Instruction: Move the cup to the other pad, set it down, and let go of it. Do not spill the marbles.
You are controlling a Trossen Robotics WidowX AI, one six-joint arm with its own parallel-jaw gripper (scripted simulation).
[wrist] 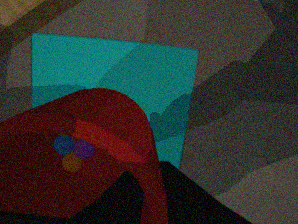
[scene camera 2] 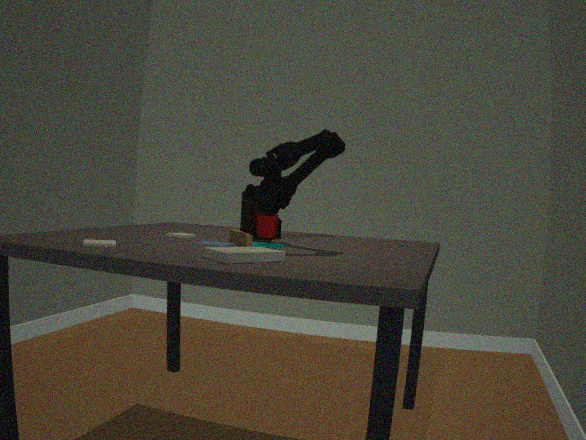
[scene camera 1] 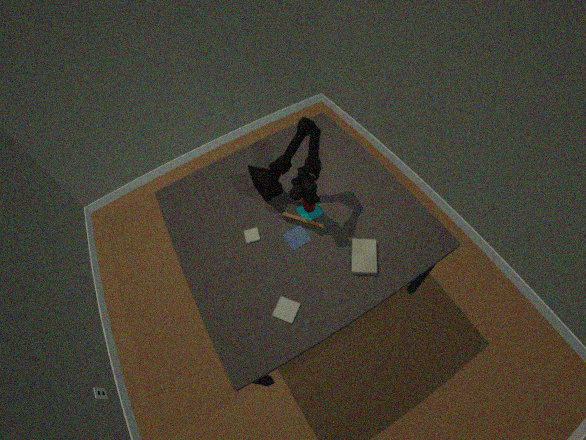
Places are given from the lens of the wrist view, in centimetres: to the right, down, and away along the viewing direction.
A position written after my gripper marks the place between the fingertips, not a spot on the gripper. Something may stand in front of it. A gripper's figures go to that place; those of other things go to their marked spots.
my gripper [wrist: 151,169]: 0, 3, 11
red cup [wrist: 115,124]: -1, 0, 8
teal pad [wrist: 159,78]: 1, -2, 16
The marked spots on the red cup and the teal pad are 9 cm apart.
